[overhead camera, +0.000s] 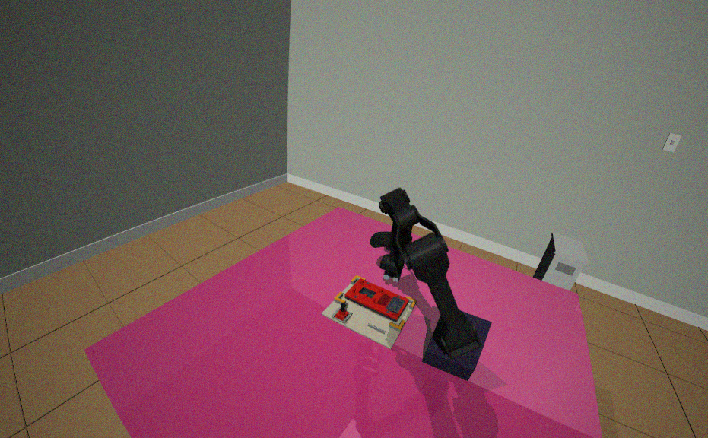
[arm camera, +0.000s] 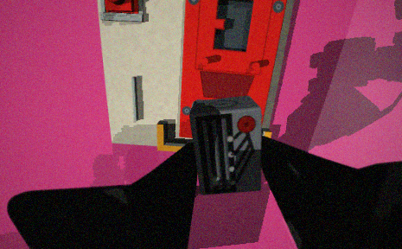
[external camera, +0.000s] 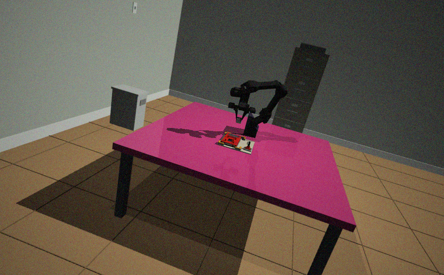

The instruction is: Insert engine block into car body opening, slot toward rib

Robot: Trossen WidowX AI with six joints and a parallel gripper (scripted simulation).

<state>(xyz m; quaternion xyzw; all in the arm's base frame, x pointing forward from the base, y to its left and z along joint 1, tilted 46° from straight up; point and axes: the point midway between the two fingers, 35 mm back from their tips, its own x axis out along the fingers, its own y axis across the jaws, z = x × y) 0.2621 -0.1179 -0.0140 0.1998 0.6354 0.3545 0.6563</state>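
Right now the post is 12 cm to the left of my gripper tip, 12 cm below it and 10 cm ahead of it. Also, from my gripper tip: grey engine block: 1 cm below.
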